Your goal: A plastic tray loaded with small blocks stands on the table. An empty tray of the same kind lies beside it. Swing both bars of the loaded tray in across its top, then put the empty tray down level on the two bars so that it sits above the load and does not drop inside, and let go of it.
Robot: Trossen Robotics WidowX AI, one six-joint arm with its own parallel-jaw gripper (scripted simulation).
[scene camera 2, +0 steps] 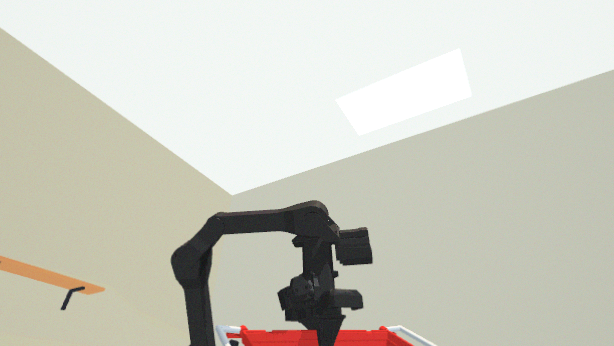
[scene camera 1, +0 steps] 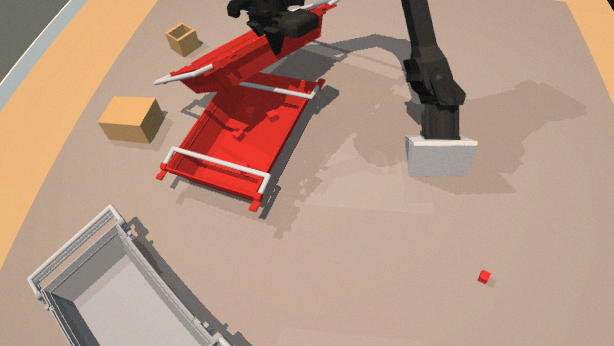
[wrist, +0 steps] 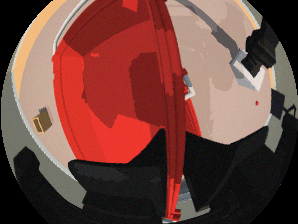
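My gripper [scene camera 1: 275, 53] is in my sight, and the wrist view gives me the gripper as well [wrist: 167, 132]. I can also see a red tray [wrist: 118, 79]. There is a tan box [scene camera 1: 128, 119], and I see a tan box [scene camera 1: 182, 39] too.
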